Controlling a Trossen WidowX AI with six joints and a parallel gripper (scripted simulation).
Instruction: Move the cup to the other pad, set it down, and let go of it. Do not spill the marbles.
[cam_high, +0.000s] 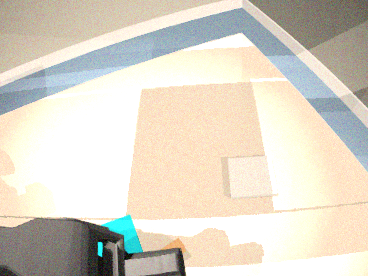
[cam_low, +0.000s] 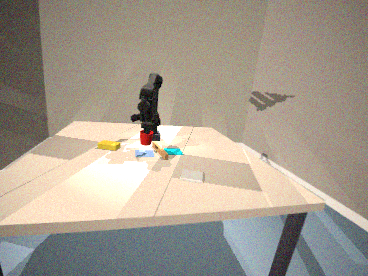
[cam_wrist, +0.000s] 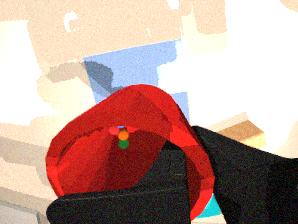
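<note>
Now: gripper tip 2 cm short of the cyan pad, 17 cm to the right of it and 10 cm above it. Round my gripper tip: light blue pad: 3 cm ahead, 1 cm to the right, 10 cm below; wooden block: 2 cm ahead, 8 cm to the left, 9 cm below; red cup: 3 cm ahead, 1 cm to the right.
</note>
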